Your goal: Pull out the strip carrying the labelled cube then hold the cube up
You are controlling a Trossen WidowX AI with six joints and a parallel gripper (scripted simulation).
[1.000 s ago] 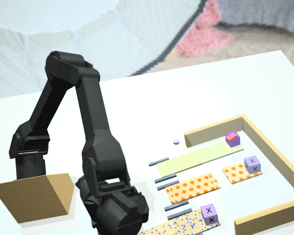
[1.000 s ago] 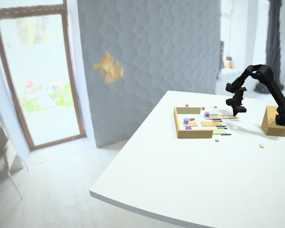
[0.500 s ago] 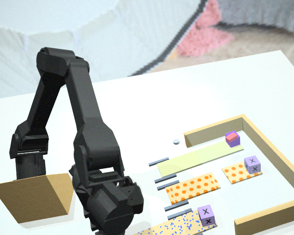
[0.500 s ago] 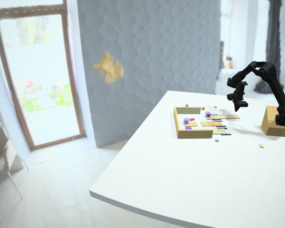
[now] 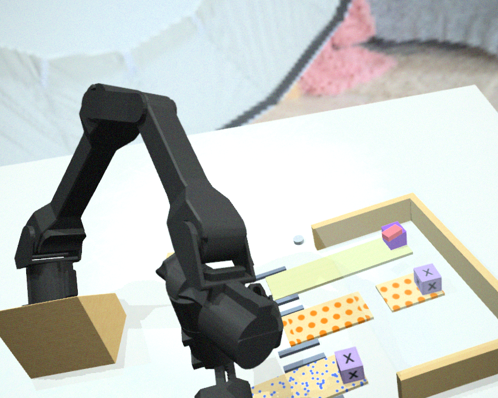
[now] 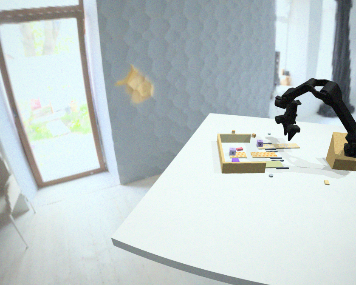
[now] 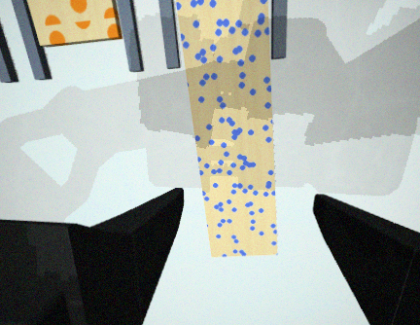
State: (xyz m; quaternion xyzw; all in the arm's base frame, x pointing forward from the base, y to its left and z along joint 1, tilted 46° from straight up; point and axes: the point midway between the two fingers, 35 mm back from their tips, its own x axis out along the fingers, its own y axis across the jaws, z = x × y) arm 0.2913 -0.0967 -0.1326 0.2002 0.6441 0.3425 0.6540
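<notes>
Right now the blue-dotted strip is 4 cm ahead of my gripper tip, 2 cm to the left of it and 5 cm below it. The rest, counted from my gripper tip: pink block 25 cm ahead, 24 cm to the left, 2 cm above; orange-dotted strip 13 cm ahead, 14 cm to the left, 5 cm below.
</notes>
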